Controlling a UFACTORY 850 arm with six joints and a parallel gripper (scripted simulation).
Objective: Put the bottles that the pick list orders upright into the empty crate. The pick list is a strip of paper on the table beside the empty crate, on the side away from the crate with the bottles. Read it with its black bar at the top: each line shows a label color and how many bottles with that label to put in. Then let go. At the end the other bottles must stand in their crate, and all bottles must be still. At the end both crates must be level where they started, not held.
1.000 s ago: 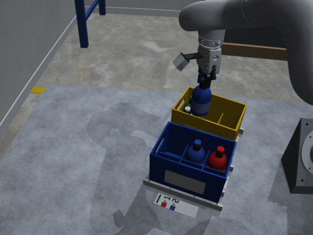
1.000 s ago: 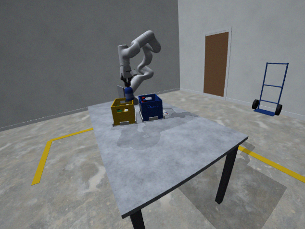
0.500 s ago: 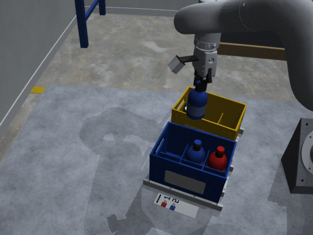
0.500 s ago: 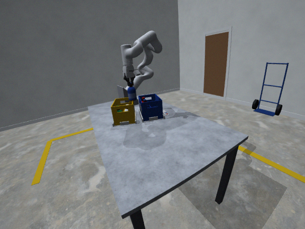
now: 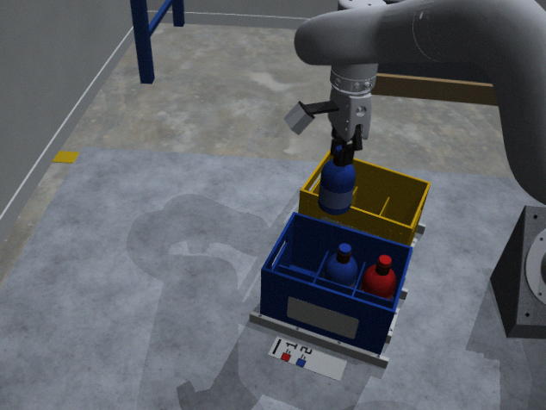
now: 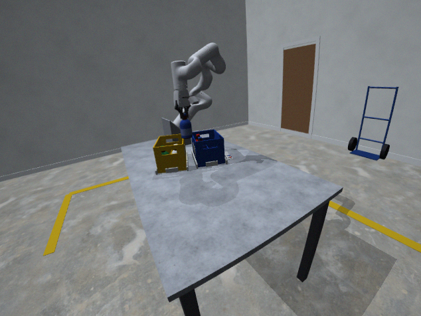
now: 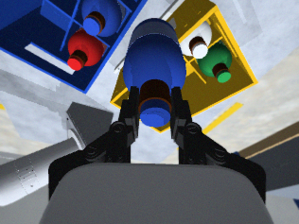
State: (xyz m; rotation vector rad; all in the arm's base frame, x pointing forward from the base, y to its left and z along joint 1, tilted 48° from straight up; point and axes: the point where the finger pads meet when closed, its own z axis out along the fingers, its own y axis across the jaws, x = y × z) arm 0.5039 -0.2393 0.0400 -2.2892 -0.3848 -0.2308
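Now: hand 10 mm past the blue crate, 150 mm to the right of it and 250 mm above it. The rest, counted from my hand: white-capped bottle 10 mm ahead, 90 mm to the right, 250 mm below; yellow crate 90 mm behind, 90 mm to the right, 250 mm below; green bottle 20 mm behind, 170 mm to the right, 250 mm below.
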